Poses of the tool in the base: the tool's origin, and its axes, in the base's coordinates. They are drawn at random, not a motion.
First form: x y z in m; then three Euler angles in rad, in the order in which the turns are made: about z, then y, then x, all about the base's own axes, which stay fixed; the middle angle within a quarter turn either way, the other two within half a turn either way.
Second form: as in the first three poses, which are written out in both.
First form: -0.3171, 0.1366, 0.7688, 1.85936, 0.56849, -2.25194
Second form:
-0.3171, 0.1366, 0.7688
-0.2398, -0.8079, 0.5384
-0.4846, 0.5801, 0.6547
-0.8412, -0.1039, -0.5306

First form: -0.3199, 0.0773, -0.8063, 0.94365, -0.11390, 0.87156
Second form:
-0.3199, 0.0773, -0.8063
0.5830, -0.8045, -0.1137
0.4701, 0.4481, -0.7604
0.6626, 0.3899, 0.6395

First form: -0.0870, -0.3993, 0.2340, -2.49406, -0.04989, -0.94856
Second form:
-0.0870, -0.3993, 0.2340
-0.7966, 0.6025, -0.0499
-0.3839, -0.4404, 0.8116
0.4670, 0.6656, 0.5821

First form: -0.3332, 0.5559, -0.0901, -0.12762, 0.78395, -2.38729
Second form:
-0.3332, 0.5559, -0.0901
0.7024, 0.0901, 0.7061
-0.3868, -0.7844, 0.4849
0.5975, -0.6137, -0.5160

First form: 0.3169, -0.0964, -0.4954, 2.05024, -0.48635, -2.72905
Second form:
0.3169, -0.0964, -0.4954
-0.4078, -0.7844, -0.4674
-0.8993, 0.2563, 0.3544
-0.1582, 0.5649, -0.8099

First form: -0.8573, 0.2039, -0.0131, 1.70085, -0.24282, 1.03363
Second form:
-0.8573, 0.2039, -0.0131
-0.1259, -0.9625, -0.2404
0.5342, 0.1385, -0.8340
0.8360, -0.2334, 0.4967

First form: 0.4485, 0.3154, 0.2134, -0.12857, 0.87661, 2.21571
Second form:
0.4485, 0.3154, 0.2134
0.6345, 0.0820, 0.7686
0.6862, -0.5174, -0.5113
0.3557, 0.8518, -0.3846

